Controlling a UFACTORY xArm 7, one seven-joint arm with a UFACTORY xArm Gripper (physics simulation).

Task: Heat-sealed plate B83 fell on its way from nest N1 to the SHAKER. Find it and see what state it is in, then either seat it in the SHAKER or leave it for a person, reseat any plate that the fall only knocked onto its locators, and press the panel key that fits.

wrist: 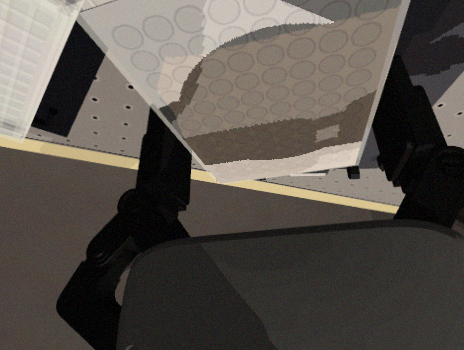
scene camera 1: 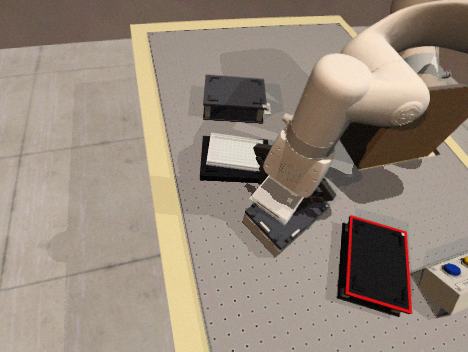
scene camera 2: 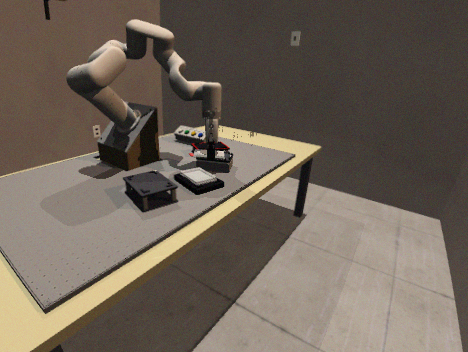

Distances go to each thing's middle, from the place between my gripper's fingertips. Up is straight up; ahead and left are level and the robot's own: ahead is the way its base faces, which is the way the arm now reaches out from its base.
Labels:
Right now the shaker (scene camera 1: 247,221) is 3 cm to the left of my hand and 3 cm below it. Round my hand: quarantine nest (scene camera 1: 373,254) 14 cm behind, 17 cm to the left, 3 cm below.

